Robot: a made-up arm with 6 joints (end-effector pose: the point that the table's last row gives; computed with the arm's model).
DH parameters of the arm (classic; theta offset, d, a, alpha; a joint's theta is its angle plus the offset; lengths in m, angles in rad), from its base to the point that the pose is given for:
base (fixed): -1.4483 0 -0.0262 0
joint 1: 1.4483 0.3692 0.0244 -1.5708
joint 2: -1.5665 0 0.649 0
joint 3: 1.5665 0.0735 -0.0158 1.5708
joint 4: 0 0.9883 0.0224 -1.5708
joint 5: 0 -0.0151 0.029 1.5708
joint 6: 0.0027 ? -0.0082 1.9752
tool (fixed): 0.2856 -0.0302 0 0
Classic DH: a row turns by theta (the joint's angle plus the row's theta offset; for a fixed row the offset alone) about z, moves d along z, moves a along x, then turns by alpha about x.
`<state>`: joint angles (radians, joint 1 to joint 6).
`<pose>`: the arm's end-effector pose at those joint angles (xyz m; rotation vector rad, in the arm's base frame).
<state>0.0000 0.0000 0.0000 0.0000 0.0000 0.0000</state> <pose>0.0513 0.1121 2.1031 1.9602 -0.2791 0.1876</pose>
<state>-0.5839 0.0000 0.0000 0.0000 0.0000 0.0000</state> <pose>0.0898 0.0678 2.1031 1.7971 -0.8316 -0.1924</pose>
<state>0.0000 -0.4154 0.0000 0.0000 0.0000 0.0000</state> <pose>-0.6510 0.1121 1.9678 1.9086 -0.5481 0.5970</pose>
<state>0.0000 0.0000 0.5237 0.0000 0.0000 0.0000</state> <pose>0.5902 0.1121 1.9440 1.9322 0.0647 -0.3245</pose>
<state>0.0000 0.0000 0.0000 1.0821 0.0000 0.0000</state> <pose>0.0173 0.1435 2.1031 1.9217 0.8116 0.8709</pose>
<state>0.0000 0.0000 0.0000 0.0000 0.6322 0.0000</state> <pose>0.1044 0.1121 2.0722 1.9137 0.1360 -0.4293</pose>
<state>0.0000 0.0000 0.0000 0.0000 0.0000 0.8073</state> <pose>0.0338 0.0976 2.1031 1.9755 0.5302 0.7028</pose>
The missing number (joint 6, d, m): 0.0847
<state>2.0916 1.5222 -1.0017 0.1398 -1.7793 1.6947</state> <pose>-0.5739 0.9468 1.2819 0.2297 -0.8415 -2.0832</pose>
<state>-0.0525 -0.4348 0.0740 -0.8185 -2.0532 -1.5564</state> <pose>-0.6688 0.1956 1.8599 -0.3001 2.1539 -1.0817</pose>
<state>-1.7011 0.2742 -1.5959 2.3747 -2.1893 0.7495</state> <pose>0.1202 0.7131 1.2497 0.5608 0.9750 2.4203</pose>
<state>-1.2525 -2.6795 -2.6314 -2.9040 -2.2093 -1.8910</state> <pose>0.2823 -0.4885 0.2843 -1.1577 -0.4717 0.8103</pose>
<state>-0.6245 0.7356 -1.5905 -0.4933 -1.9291 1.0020</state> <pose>-0.1974 0.2888 1.4157 -0.7053 -0.9213 1.0681</pose>
